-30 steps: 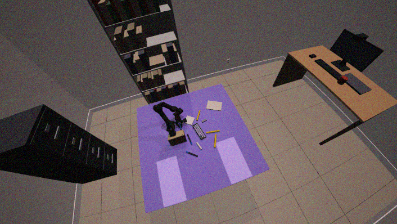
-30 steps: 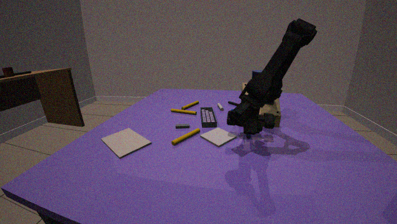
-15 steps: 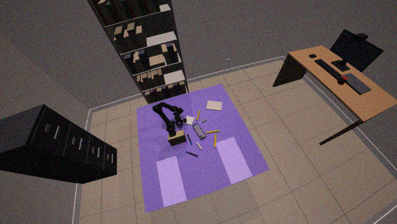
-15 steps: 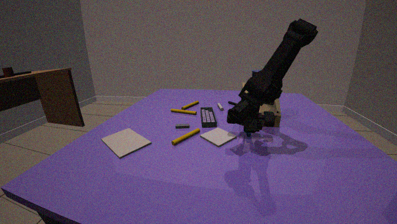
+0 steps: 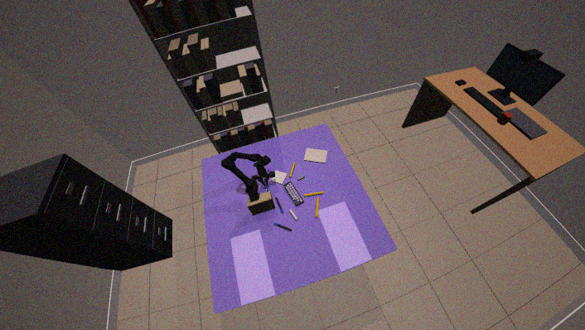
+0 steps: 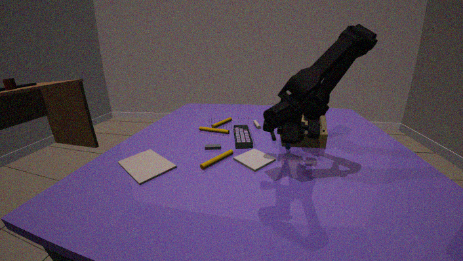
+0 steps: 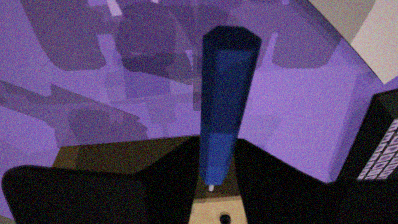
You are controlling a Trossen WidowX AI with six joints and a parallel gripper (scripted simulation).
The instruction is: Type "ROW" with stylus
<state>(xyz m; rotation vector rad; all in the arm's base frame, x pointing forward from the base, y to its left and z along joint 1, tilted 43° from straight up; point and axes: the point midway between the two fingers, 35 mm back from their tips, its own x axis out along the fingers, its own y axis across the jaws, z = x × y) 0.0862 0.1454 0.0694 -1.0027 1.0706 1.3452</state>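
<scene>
The blue hexagonal stylus lies 2 cm to the right of my gripper tip. Round my gripper tip: yellow stick (24 cm ahead, 11 cm to the left, 4 cm below); white stick (16 cm ahead, 28 cm to the right, 4 cm below); grey block (29 cm ahead, 2 cm to the left, 5 cm below).
</scene>
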